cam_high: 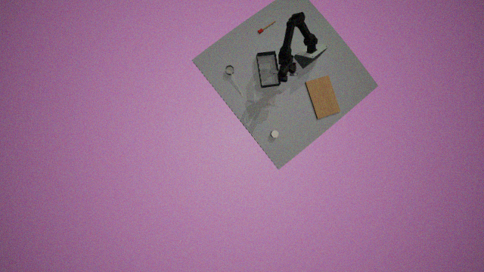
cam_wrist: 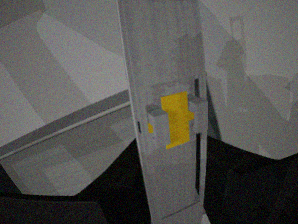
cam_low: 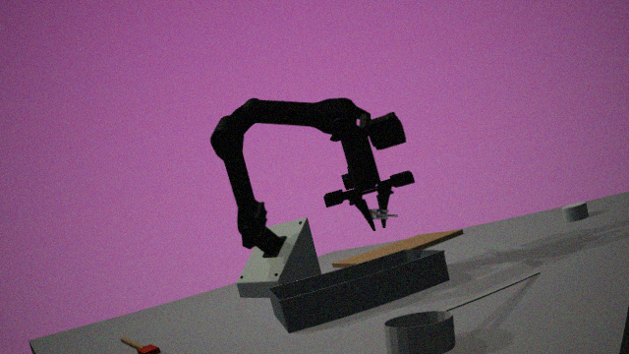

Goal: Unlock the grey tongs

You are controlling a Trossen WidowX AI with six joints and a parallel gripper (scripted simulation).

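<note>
Now: gripper tip 20 mm past the yellow lock piece, 20 mm to the right of it and 40 mm below it. The rest, counted from my gripper tip: dark roasting tin (20 mm ahead, 120 mm to the right, 90 mm below); then small white cup (310 mm ahead, 380 mm to the left, 100 mm below); then wooden board (260 mm behind, 370 mm to the left, 110 mm below).
</note>
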